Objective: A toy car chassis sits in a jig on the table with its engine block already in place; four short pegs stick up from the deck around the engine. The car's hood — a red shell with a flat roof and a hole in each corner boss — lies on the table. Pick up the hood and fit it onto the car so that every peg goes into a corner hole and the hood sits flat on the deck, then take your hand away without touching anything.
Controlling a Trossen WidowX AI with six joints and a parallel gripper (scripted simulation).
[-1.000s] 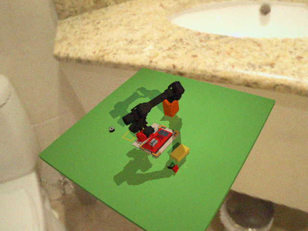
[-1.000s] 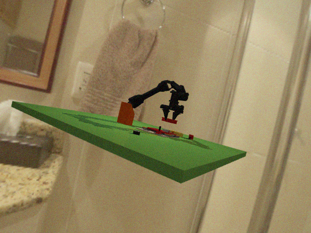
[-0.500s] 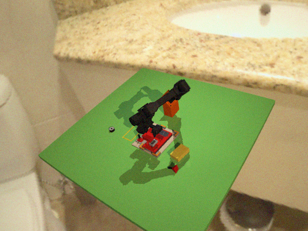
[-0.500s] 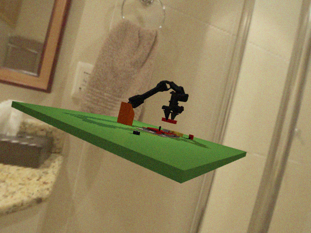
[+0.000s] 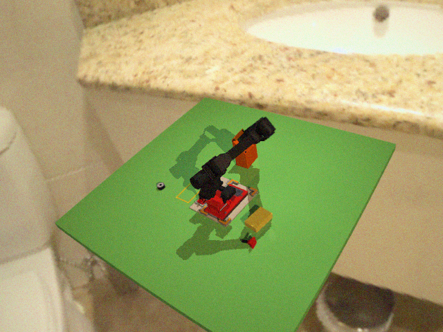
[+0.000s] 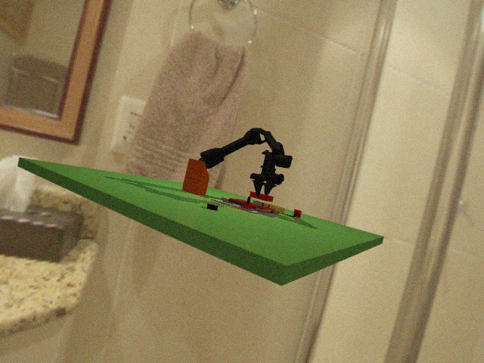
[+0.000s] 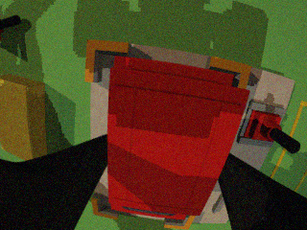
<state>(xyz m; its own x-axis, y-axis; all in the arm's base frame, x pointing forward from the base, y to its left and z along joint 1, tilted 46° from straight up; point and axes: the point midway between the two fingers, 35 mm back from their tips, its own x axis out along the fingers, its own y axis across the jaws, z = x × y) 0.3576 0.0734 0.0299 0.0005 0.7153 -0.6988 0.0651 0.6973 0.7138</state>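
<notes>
My gripper tip is now 6 cm above the jig, 5 cm past it and 1 cm to the left of it. Round my gripper tip: black wheel (38 cm to the right, 6 cm below, 1 cm ahead); red hood (right at my gripper tip); yellow block (19 cm to the left, 5 cm below, 2 cm behind).
</notes>
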